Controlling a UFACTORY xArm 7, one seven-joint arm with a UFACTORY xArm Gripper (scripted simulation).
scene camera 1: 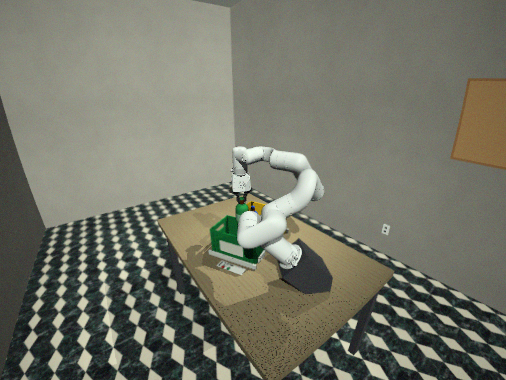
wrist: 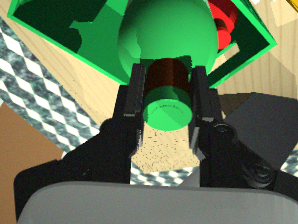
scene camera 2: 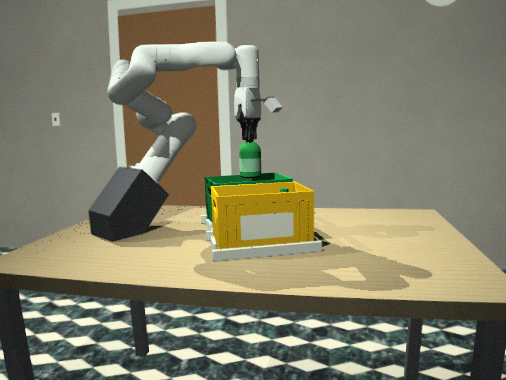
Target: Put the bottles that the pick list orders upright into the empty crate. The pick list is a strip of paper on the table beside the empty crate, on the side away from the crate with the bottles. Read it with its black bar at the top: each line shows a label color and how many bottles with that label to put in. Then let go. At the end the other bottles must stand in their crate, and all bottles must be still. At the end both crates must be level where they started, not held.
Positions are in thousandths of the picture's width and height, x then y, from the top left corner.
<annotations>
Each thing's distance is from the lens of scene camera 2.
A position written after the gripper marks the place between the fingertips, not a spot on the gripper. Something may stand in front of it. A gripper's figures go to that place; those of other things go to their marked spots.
gripper (scene camera 2: 493, 367): 136 cm
green-capped bottle (scene camera 2: 493, 404): 132 cm
</annotations>
